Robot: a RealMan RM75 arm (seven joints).
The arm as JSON. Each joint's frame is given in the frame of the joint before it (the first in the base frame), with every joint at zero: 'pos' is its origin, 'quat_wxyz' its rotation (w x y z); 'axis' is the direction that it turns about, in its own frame. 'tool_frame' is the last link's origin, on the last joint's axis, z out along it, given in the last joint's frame.
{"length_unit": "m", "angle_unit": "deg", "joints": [
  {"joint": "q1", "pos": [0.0, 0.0, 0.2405], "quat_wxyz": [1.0, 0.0, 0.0, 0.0], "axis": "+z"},
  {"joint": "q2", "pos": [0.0, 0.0, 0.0], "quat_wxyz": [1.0, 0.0, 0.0, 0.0], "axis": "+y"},
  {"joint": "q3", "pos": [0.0, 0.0, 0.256], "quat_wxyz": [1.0, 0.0, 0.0, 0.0], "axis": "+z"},
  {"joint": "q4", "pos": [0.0, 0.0, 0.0], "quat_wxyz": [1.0, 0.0, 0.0, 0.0], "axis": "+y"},
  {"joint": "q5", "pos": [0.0, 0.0, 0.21], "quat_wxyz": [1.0, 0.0, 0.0, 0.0], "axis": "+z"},
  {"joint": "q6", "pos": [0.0, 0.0, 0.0], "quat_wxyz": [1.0, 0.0, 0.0, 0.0], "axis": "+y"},
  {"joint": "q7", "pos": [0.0, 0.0, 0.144], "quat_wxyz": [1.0, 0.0, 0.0, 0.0], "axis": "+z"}
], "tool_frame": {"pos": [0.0, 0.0, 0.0], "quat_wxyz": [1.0, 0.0, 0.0, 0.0]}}
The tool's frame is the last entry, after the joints.
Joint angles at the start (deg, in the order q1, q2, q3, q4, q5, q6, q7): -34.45 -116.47 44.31 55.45 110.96 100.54 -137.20
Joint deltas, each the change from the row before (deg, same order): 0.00 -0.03 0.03 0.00 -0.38 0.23 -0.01; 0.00 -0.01 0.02 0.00 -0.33 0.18 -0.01; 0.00 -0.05 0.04 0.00 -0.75 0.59 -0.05; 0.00 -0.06 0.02 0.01 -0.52 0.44 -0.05; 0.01 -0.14 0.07 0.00 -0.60 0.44 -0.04; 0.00 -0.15 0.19 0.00 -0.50 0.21 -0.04; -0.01 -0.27 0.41 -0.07 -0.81 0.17 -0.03; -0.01 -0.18 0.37 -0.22 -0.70 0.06 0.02; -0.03 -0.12 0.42 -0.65 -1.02 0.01 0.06; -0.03 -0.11 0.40 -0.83 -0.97 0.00 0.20; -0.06 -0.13 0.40 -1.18 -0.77 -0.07 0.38; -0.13 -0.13 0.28 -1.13 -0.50 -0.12 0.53; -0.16 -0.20 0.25 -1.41 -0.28 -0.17 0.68; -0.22 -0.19 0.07 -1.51 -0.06 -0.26 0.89; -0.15 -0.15 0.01 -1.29 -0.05 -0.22 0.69
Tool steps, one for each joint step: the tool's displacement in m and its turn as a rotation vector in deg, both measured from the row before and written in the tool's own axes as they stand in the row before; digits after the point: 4 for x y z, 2 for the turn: 0.0001 0.0011 0.0003 -0.46 0.06 0.05; 0.0002 0.0009 0.0001 -0.37 0.07 0.05; 0.0000 0.0025 0.0004 -0.99 0.03 0.08; -0.0001 0.0018 0.0004 -0.73 0.00 0.04; -0.0004 0.0020 0.0010 -0.86 0.01 0.03; -0.0002 0.0015 0.0014 -0.65 -0.01 0.03; -0.0004 0.0022 0.0029 -1.01 0.00 0.03; -0.0004 0.0013 0.0024 -0.82 0.04 -0.06; -0.0007 0.0010 0.0027 -1.12 0.21 -0.31; -0.0011 0.0005 0.0027 -1.11 0.20 -0.36; -0.0021 -0.0006 0.0032 -1.05 0.11 -0.55; -0.0018 -0.0010 0.0030 -0.81 0.07 -0.37; -0.0028 -0.0019 0.0037 -0.77 -0.02 -0.55; -0.0027 -0.0025 0.0034 -0.58 0.05 -0.44; -0.0024 -0.0022 0.0026 -0.46 0.11 -0.47
